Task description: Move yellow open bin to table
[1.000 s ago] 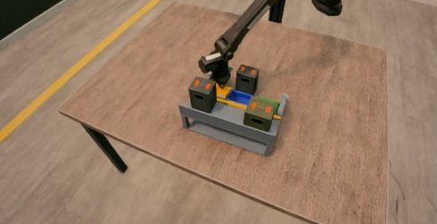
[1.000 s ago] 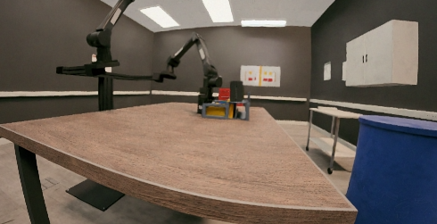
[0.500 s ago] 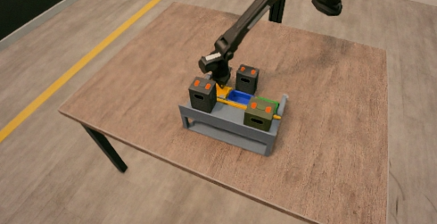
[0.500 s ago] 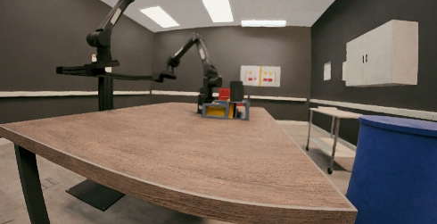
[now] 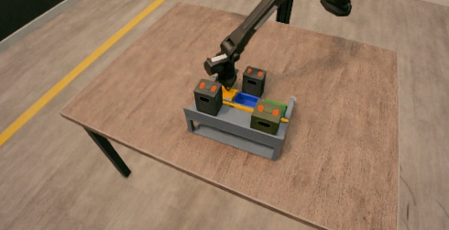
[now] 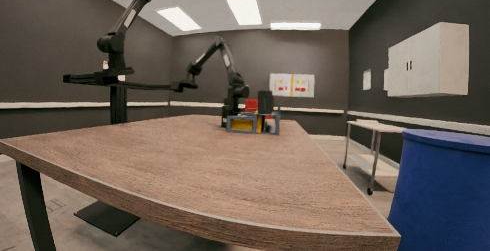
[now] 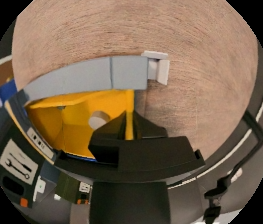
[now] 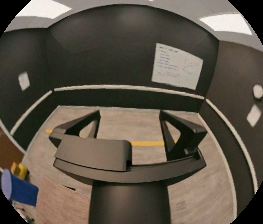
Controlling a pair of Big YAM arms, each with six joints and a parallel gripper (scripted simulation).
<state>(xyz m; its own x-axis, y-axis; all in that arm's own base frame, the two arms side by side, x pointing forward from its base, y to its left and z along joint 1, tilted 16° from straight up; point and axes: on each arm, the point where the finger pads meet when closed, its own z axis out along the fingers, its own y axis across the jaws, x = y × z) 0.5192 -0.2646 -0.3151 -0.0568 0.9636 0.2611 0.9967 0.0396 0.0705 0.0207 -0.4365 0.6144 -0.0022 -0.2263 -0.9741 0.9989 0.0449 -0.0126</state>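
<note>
My left hand is 80 mm short of the yellow open bin, 10 mm to the right of it and 10 mm below it. Round my left hand: grey shelf 100 mm ahead, 120 mm to the left, 30 mm above; then dark lidded bin 60 mm behind, 100 mm to the left, 30 mm above.
</note>
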